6 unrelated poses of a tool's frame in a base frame.
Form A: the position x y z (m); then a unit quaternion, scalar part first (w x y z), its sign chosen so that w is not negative.
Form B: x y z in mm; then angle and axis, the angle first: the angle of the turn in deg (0 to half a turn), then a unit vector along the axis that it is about. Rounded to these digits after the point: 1 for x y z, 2 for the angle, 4 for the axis.
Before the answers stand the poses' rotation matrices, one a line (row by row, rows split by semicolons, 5 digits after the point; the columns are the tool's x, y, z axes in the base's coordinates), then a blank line. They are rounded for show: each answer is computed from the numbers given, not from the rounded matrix.
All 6 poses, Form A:
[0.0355 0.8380 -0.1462 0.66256 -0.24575 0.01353 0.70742]
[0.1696 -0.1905 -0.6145 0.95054 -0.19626 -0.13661 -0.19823]
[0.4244 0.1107 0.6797 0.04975 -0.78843 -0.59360 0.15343]
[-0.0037 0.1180 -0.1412 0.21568 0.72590 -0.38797 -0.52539]
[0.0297 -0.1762 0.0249 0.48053 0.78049 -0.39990 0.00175]
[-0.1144 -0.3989 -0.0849 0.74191 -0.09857 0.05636 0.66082]
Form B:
-0.00125 -0.94406 -0.32977; 0.93076 -0.12167 0.34479; -0.36562 -0.30650 0.87885
0.88409 0.43047 -0.18190; -0.32323 0.84437 0.42727; 0.33752 -0.31895 0.88564
0.24820 0.92076 -0.30100; 0.95129 -0.29033 -0.10370; -0.18287 -0.26060 -0.94797
0.14689 -0.33662 -0.93011; -0.78988 -0.60592 0.09455; -0.59540 0.72079 -0.35490
0.68015 -0.62592 -0.38160; -0.62256 -0.21834 -0.75150; 0.38706 0.74870 -0.53817
0.12029 -0.99164 -0.04665; 0.96942 0.10721 0.22075; -0.21390 -0.07177 0.97422

[35.5 838.0 -146.2 97.01 -0.3281 0.0181 0.9445]
[169.6 -190.5 -614.5 36.19 -0.6319 -0.4398 -0.6382]
[424.4 110.7 679.7 174.30 -0.7894 -0.5943 0.1536]
[-3.7 118.0 -141.2 155.09 0.7434 -0.3973 -0.5381]
[29.7 -176.2 24.9 122.56 0.8900 -0.4560 0.0020]
[-114.4 -398.9 -84.9 84.21 -0.1470 0.0841 0.9856]

